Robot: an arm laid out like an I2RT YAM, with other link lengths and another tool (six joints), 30 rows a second.
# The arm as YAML. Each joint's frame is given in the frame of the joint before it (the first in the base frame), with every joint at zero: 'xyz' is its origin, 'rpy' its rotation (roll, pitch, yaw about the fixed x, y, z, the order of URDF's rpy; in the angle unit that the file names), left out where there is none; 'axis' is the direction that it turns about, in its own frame. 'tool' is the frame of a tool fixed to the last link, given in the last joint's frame.
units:
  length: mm
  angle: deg
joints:
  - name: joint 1
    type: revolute
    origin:
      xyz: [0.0, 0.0, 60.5]
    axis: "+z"
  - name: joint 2
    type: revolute
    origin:
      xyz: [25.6, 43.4, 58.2]
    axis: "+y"
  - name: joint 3
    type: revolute
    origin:
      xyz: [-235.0, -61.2, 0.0]
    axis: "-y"
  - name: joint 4
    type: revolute
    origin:
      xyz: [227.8, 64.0, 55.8]
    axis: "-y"
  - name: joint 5
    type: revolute
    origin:
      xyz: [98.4, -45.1, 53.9]
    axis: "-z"
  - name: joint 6
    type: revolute
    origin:
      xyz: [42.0, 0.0, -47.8]
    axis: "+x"
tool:
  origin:
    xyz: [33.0, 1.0, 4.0]
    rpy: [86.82, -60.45, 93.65]
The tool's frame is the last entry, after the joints.
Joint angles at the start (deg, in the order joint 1, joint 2, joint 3, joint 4, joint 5, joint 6):
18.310 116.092 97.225 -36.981 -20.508 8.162
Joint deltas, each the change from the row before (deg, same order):
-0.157 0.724 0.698 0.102 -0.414 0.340
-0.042 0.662 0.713 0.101 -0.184 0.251
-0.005 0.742 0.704 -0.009 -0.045 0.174
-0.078 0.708 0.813 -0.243 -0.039 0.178
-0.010 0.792 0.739 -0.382 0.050 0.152
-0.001 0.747 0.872 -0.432 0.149 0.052
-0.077 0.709 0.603 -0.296 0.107 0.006
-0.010 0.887 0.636 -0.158 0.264 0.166
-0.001 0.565 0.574 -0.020 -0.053 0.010
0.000 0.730 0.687 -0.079 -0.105 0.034
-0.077 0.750 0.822 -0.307 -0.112 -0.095
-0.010 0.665 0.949 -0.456 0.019 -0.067
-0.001 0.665 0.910 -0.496 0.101 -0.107
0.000 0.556 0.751 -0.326 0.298 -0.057
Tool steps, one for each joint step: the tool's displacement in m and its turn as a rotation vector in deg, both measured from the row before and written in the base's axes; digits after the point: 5 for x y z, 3 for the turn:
0.00291 0.00012 -0.00114 0.481 0.205 -0.187
0.00267 0.00073 -0.00069 0.289 0.029 -0.132
0.00243 0.00080 -0.00165 0.088 0.144 -0.114
0.00238 0.00013 -0.00120 0.057 0.231 -0.193
0.00178 0.00042 -0.00261 -0.116 0.478 -0.155
0.00198 0.00044 -0.00163 -0.193 0.280 -0.124
0.00174 -0.00025 -0.00267 -0.207 0.358 -0.140
0.00214 0.00025 -0.00375 -0.275 0.403 -0.284
0.00181 0.00064 -0.00120 0.043 0.029 0.020
0.00203 0.00079 -0.00198 0.059 0.160 0.030
0.00209 0.00014 -0.00177 -0.017 0.206 0.058
0.00189 0.00050 -0.00069 -0.092 0.126 0.033
0.00169 0.00041 -0.00104 -0.197 0.160 0.030
0.00170 0.00017 -0.00088 -0.302 0.019 -0.112

